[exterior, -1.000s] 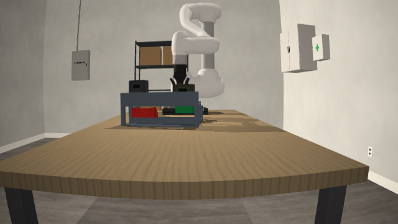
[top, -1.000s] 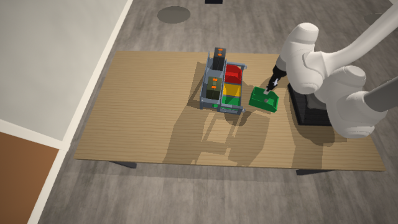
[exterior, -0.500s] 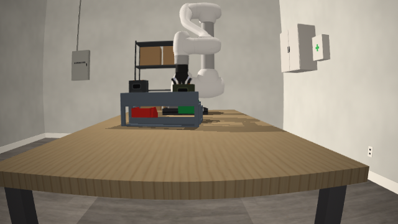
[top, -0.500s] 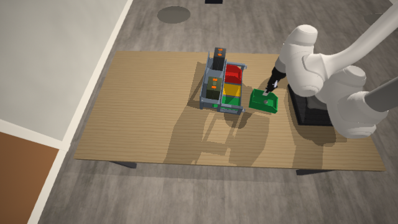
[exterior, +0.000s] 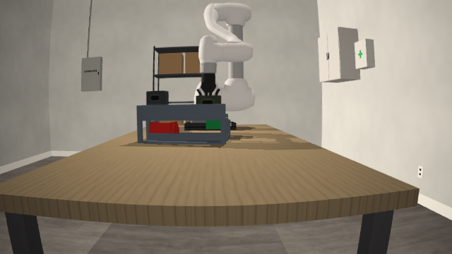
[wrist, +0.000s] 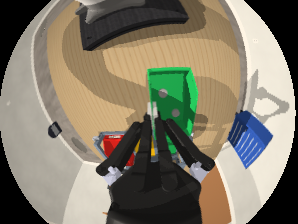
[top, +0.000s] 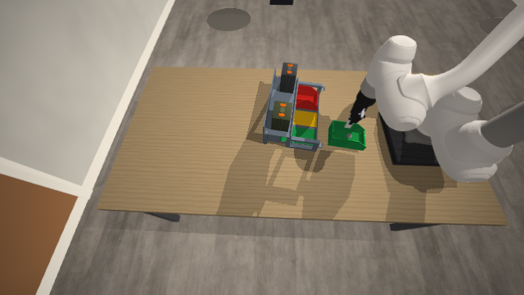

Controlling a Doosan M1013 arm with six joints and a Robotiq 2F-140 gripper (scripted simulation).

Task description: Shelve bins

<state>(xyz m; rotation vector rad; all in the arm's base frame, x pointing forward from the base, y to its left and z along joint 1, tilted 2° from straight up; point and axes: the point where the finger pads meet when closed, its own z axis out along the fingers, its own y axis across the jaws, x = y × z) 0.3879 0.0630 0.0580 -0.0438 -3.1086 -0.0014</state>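
My gripper is now 5 cm to the right of the green bin and 4 cm above it. From my hand the other things lie so: red bin: 23 cm ahead, 18 cm to the right, 7 cm below.
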